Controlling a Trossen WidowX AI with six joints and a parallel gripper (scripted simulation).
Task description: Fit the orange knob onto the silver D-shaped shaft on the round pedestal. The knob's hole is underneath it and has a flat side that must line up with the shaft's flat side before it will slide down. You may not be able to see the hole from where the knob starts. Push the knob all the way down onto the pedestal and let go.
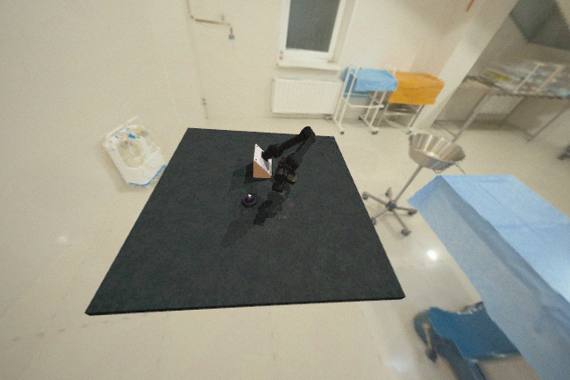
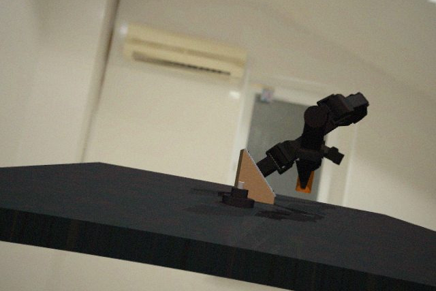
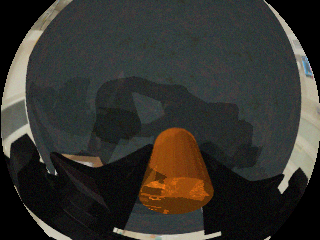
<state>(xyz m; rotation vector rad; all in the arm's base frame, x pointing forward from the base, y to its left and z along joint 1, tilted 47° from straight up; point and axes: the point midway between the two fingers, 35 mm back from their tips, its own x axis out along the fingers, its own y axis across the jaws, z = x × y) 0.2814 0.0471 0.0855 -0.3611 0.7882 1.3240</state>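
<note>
Right now the round black pedestal is 170 mm to the right of my gripper tip, 40 mm below it and 40 mm ahead of it. Also, from my gripper tip: orange knob (30 mm above).
</note>
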